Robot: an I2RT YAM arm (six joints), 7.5 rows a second.
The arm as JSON. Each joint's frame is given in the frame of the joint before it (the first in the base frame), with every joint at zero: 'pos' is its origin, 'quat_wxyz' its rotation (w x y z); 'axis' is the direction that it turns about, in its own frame. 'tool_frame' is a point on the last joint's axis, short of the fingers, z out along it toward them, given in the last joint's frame.
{
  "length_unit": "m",
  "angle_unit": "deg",
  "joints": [
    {
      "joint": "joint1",
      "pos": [
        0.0,
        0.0,
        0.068
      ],
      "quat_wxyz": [
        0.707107,
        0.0,
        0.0,
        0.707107
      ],
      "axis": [
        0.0,
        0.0,
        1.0
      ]
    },
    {
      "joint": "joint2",
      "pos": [
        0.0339,
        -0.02,
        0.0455
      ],
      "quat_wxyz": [
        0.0,
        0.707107,
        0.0,
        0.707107
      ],
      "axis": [
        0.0,
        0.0,
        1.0
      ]
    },
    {
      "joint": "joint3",
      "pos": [
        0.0,
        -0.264,
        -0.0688
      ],
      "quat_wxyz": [
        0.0,
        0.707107,
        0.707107,
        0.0
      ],
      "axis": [
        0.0,
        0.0,
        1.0
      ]
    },
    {
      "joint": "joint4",
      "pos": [
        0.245,
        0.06,
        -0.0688
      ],
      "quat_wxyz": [
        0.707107,
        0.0,
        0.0,
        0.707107
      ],
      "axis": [
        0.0,
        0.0,
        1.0
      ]
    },
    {
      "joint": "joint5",
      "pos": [
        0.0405,
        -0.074,
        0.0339
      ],
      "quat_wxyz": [
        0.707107,
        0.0,
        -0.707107,
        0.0
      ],
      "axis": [
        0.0,
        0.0,
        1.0
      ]
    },
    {
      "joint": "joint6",
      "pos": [
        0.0,
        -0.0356,
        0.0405
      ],
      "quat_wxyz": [
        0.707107,
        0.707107,
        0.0,
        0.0
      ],
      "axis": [
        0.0,
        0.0,
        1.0
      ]
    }
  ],
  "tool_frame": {
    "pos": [
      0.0,
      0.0,
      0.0
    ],
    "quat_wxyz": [
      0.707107,
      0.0,
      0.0,
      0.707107
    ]
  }
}
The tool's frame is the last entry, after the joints.
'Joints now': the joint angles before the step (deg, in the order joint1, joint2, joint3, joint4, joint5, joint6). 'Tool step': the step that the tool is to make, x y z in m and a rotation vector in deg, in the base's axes. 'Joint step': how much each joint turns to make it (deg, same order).
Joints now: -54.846, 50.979, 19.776, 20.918, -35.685, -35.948
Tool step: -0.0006, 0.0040, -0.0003, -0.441, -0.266, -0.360
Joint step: 0.699, -1.329, -0.715, 0.001, 1.050, 0.177
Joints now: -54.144, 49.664, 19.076, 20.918, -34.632, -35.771
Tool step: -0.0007, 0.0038, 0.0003, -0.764, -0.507, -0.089
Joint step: 0.611, -1.308, -0.698, 0.354, 0.698, 0.086
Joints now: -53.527, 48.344, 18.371, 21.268, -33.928, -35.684
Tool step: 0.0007, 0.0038, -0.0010, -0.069, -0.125, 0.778
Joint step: 0.881, -0.795, -0.526, -0.090, 0.093, 0.088
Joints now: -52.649, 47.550, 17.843, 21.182, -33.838, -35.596
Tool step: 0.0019, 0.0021, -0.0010, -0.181, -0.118, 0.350
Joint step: 0.951, -0.009, -0.343, 0.595, 0.597, 0.084
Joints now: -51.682, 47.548, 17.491, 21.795, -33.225, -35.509
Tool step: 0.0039, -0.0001, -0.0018, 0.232, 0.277, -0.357
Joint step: 1.144, 1.147, 0.010, 0.878, 1.496, 0.178
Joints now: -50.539, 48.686, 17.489, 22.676, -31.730, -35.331
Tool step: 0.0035, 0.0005, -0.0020, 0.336, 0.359, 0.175
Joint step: 1.041, 0.965, -0.006, 0.527, 0.865, 0.086
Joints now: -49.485, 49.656, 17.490, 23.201, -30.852, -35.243
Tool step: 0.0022, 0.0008, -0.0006, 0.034, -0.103, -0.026
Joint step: 0.776, 0.431, -0.086, 0.689, 0.777, 0.258
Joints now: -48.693, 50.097, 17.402, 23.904, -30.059, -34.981
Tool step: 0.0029, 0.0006, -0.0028, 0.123, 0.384, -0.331
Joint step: 0.968, 0.885, -0.248, 0.785, 1.315, 0.001
